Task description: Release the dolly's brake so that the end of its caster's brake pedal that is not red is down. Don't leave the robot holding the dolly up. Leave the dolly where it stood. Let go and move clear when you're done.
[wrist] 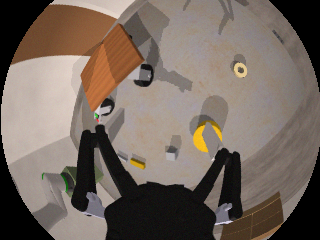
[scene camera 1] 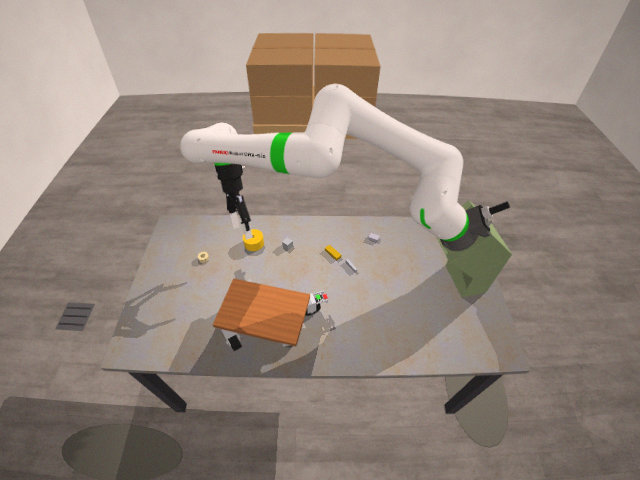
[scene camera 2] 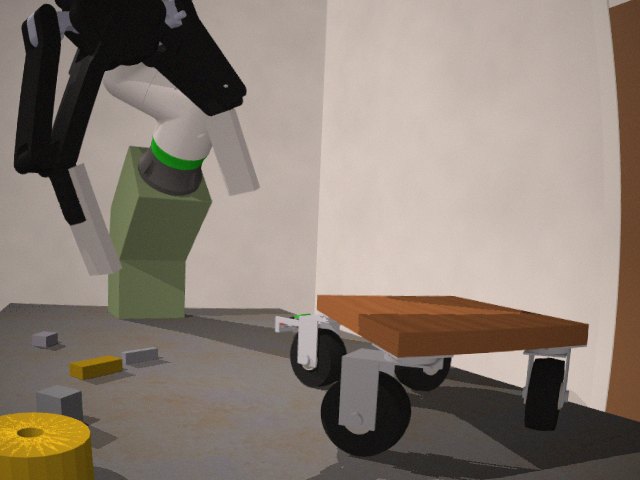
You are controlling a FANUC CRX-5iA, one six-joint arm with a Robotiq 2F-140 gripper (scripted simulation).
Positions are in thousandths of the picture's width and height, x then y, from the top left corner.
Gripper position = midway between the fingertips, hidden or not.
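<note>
A grey cube (scene camera 2: 96, 834) is visible to me, and so is a yellow block (scene camera 2: 149, 766). The same camera shows me my gripper (scene camera 2: 287, 472), and I find my gripper (wrist: 517, 510) in the wrist view too, while scene camera 1 has a view of the gripper (scene camera 1: 379, 484) as well.
</note>
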